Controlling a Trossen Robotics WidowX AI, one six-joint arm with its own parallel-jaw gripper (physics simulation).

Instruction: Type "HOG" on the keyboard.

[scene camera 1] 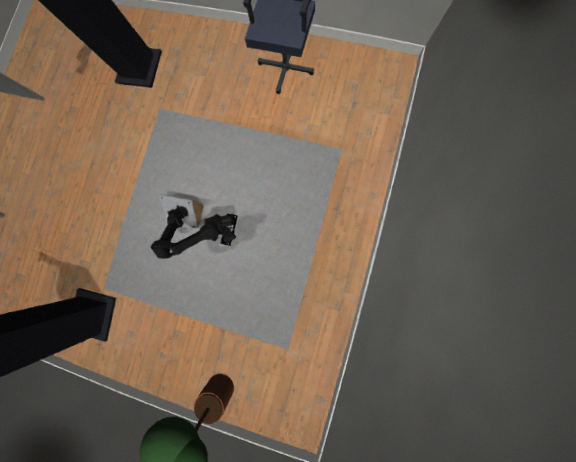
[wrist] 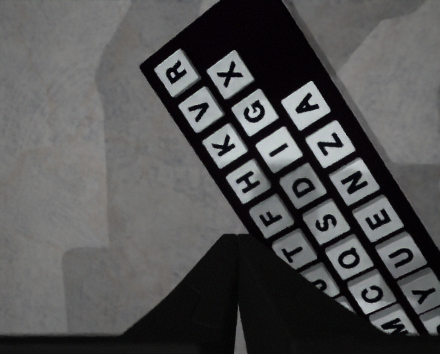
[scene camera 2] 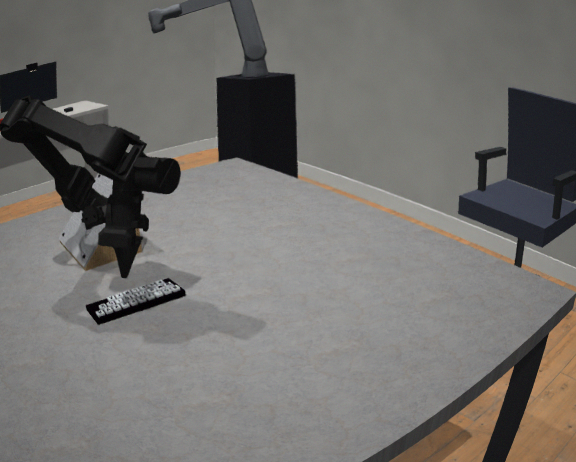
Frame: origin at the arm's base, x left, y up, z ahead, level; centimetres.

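Seen in the pictures: gripper, between the fingertips: (scene camera 1: 228,232) (wrist: 236,247) (scene camera 2: 124,277); arm's base, origin of its link: (scene camera 1: 182,210).
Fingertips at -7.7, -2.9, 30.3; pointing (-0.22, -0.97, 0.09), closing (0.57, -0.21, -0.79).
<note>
Offsets run from my fingertips to a thing's top centre, as dx, dy, dz. Level surfaces: height alone.
The black keyboard {+2.0, -5.2, -2.1} (scene camera 1: 233,226) (scene camera 2: 137,299) (wrist: 260,30) with white letter keys lies flat on the table and runs diagonally through the wrist view. The H key {-0.9, -5.2, -0.3} (wrist: 247,181) is in the row nearest the gripper, and the G key {-3.2, -5.2, -2.2} (wrist: 255,113) is in the middle row, farther up. The O key does not show in the wrist view, where the fingers cover part of the keyboard. My gripper (scene camera 2: 124,275) (wrist: 236,247) is shut and empty, pointing down. Its tips hang above the table level, appearing beside the keyboard's long edge near the F and T keys in the wrist view.
The grey table {dy -6.8} (scene camera 1: 240,295) (scene camera 2: 325,350) carries the arm and the keyboard. A tilted white plate on a wooden wedge (scene camera 1: 198,212) (scene camera 2: 107,255) stands by the arm's base. A blue chair (scene camera 1: 280,30) (scene camera 2: 515,205) and a black pedestal (scene camera 2: 257,120) stand beyond the table.
</note>
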